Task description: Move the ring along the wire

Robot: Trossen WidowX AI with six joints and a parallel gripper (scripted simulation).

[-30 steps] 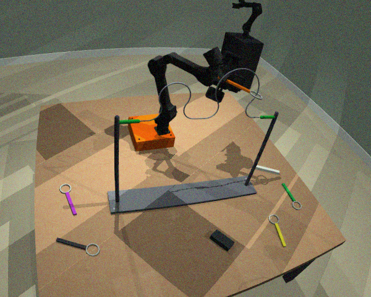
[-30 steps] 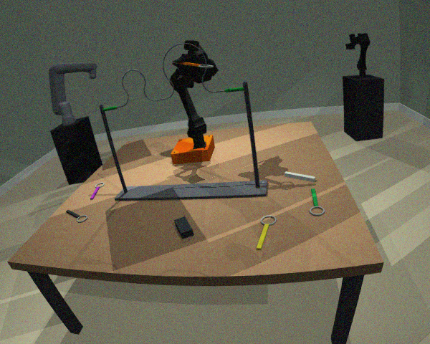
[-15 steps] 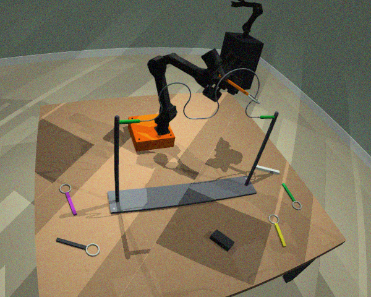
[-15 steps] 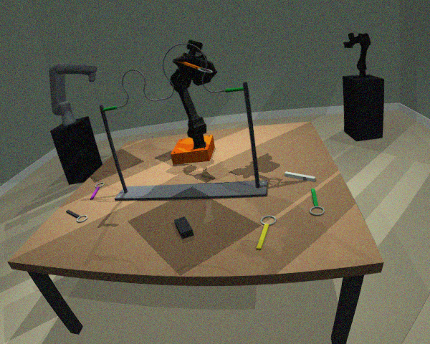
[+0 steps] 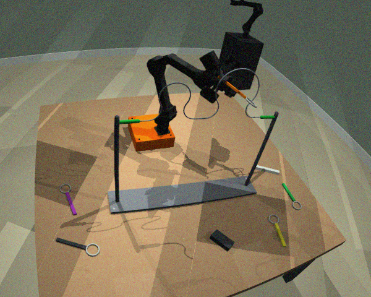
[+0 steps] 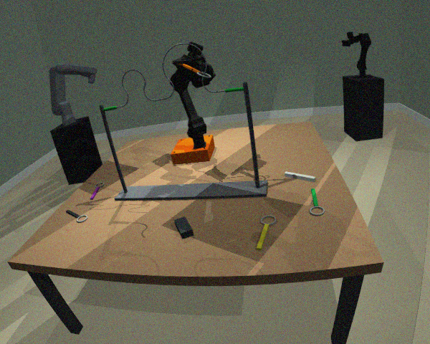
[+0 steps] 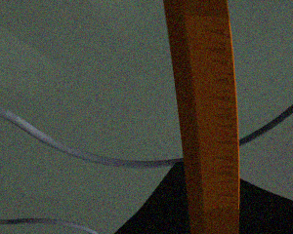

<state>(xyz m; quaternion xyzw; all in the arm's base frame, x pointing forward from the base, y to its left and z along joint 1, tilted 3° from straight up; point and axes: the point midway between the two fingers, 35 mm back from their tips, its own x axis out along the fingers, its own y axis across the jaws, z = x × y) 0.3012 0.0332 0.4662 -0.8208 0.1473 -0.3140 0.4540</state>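
My gripper tip is now 80 mm to the right of the ring with orange handle, 50 mm above it and 20 mm short of it. Round my gripper tip: white bar 520 mm below, 420 mm to the left, 30 mm ahead; then yellow-handled ring 530 mm below, 330 mm ahead, 240 mm to the left; then dark block 520 mm below, 280 mm ahead, 30 mm to the right.
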